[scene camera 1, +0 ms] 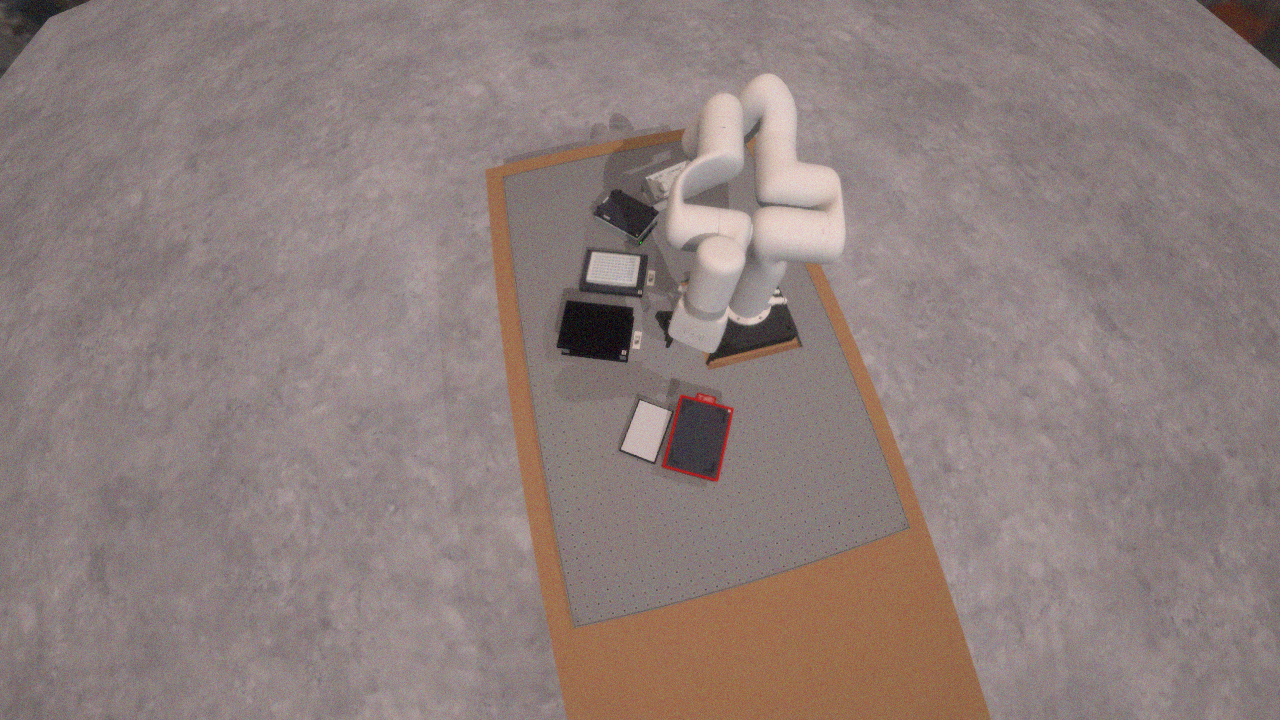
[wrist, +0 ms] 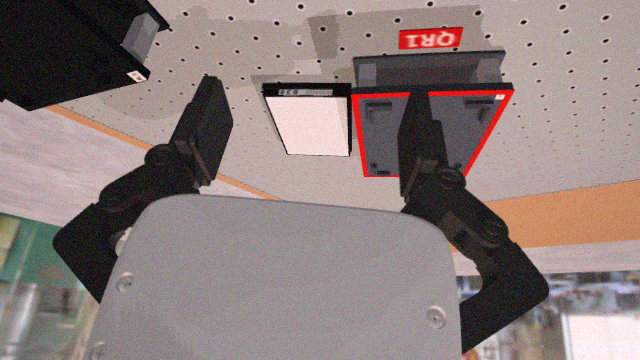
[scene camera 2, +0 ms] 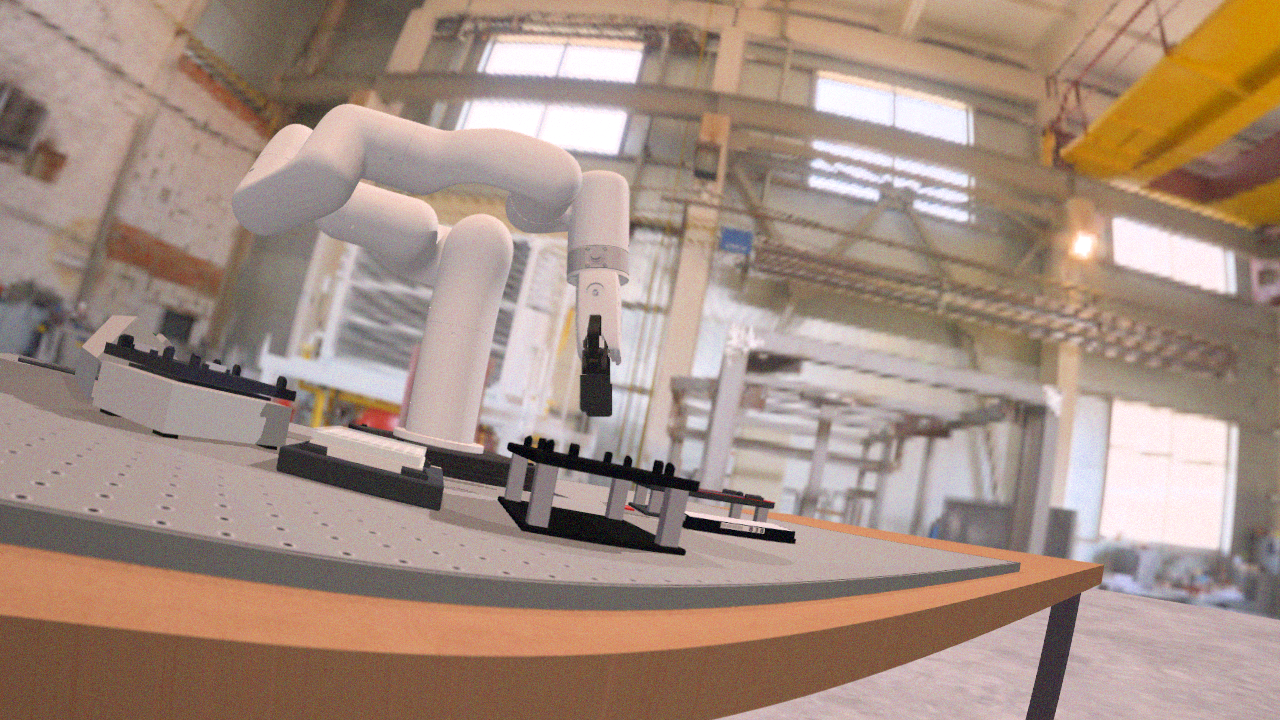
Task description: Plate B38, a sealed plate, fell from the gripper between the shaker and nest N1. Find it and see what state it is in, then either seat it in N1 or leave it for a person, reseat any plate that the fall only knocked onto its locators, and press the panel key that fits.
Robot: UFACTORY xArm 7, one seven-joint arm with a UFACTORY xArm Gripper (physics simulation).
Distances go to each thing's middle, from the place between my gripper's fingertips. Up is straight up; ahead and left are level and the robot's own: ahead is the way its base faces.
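QR1 label point(wrist: 432, 37), 8 cm left of my hand, 4 cm behind it, 11 cm below it. Shaker point(scene camera 2: 172, 397), 12 cm ahead of my hand, 42 cm right of it, 7 cm below it.
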